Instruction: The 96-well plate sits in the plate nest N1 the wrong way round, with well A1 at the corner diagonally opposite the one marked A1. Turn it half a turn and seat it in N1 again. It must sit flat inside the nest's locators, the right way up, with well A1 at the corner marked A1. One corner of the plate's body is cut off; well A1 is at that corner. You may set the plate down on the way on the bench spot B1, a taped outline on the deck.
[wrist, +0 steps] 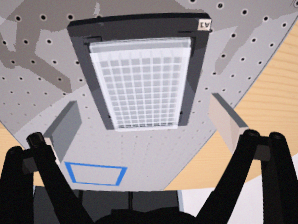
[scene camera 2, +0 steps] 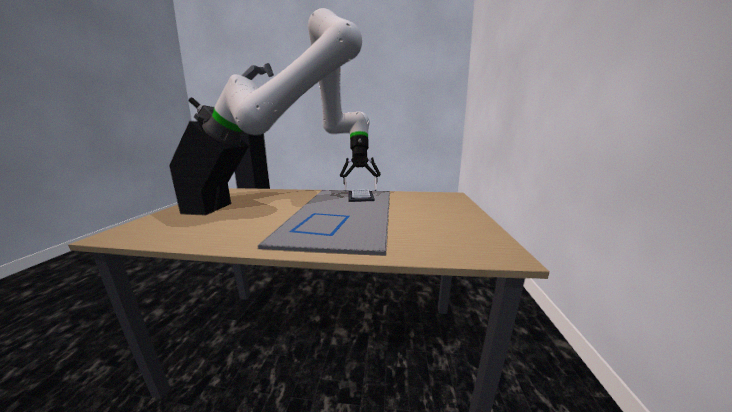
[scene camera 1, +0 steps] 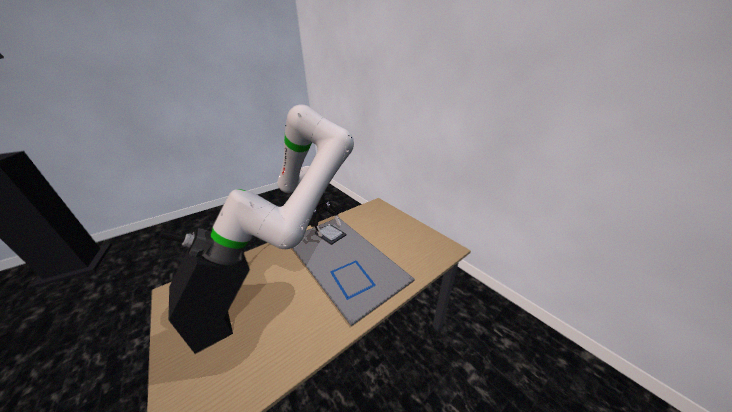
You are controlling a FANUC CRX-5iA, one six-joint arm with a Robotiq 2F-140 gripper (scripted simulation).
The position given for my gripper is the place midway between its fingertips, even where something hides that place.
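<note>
White 96-well plate point(wrist: 146, 98), visible. Dark plate nest N1 point(wrist: 119, 27), likewise. My gripper point(wrist: 144, 108), in sight.
</note>
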